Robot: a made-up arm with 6 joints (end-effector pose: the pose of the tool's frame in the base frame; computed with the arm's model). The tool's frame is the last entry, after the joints.
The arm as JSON. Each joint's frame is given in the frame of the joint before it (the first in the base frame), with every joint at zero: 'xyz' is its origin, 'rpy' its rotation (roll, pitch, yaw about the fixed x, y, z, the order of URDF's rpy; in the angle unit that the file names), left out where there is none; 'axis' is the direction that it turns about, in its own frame. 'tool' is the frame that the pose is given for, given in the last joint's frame.
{
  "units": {
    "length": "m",
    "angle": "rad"
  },
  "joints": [
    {
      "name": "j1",
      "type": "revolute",
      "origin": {
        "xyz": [
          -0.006,
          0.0,
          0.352
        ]
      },
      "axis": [
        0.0,
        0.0,
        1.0
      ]
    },
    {
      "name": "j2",
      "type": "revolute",
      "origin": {
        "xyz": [
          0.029,
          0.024,
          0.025
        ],
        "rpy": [
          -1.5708,
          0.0,
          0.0
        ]
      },
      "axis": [
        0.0,
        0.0,
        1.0
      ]
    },
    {
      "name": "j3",
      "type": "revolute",
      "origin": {
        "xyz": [
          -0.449,
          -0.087,
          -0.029
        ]
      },
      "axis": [
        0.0,
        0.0,
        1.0
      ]
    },
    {
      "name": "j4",
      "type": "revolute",
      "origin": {
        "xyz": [
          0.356,
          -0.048,
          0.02
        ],
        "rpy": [
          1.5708,
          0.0,
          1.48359
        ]
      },
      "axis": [
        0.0,
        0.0,
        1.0
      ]
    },
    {
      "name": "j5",
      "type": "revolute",
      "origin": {
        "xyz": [
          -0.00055,
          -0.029,
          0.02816
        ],
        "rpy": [
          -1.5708,
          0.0,
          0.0
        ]
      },
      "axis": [
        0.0,
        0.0,
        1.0
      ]
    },
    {
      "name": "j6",
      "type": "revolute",
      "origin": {
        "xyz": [
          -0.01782,
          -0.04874,
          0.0
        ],
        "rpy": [
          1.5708,
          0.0,
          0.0
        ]
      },
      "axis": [
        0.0,
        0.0,
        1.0
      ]
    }
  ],
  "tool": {
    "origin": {
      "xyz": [
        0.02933,
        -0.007,
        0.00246
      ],
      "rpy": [
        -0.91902,
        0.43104,
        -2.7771
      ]
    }
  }
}
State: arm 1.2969 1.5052 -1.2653 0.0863 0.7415 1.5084
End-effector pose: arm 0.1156 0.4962 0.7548 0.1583 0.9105 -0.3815 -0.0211
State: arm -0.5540 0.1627 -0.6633 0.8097 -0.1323 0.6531
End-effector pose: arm -0.0342 0.0235 0.7816 0.3913 -0.1490 0.7943 -0.4402
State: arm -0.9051 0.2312 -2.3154 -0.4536 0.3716 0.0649
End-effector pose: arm -0.4211 0.4826 0.9165 0.2206 -0.4886 -0.3040 0.7875
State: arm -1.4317 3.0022 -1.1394 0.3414 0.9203 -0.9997
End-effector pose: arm 0.0175 -0.3646 -0.0549 0.0051 -0.8247 0.4764 0.3047
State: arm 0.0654 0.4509 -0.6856 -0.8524 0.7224 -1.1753
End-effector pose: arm 0.0566 -0.0374 0.8315 0.6528 0.2993 0.2728 0.6402
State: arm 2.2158 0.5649 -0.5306 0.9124 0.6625 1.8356
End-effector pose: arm -0.1094 0.0901 0.7219 0.3500 0.8318 -0.0018 -0.4309
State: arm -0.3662 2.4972 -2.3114 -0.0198 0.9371 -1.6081
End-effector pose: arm 0.7959 -0.3542 0.5267 0.4542 0.6831 0.2400 0.5192
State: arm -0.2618 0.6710 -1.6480 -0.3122 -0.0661 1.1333
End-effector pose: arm -0.0753 0.0297 1.1178 0.3645 -0.1591 0.5990 -0.6950
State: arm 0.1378 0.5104 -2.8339 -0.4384 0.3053 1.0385
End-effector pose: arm -0.6466 -0.0880 0.9597 0.6666 0.1643 0.3718 -0.6249
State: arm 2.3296 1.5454 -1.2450 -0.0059 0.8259 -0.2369
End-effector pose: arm -0.3330 0.3855 0.7147 0.2008 -0.5525 -0.6259 -0.5125
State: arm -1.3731 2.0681 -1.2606 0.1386 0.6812 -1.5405
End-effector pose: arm 0.0811 -0.6444 0.4355 0.5064 0.8054 -0.2402 0.1928
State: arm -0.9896 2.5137 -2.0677 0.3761 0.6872 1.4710
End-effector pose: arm 0.4780 -0.6931 0.4119 0.0280 -0.0191 0.9595 0.2795
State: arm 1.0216 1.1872 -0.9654 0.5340 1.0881 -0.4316
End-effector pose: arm 0.1715 0.2865 0.7236 0.0231 0.9117 0.2179 0.3475
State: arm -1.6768 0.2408 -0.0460 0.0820 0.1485 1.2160
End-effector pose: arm 0.0002 -0.0510 0.5320 0.0608 -0.2567 -0.9477 0.1795
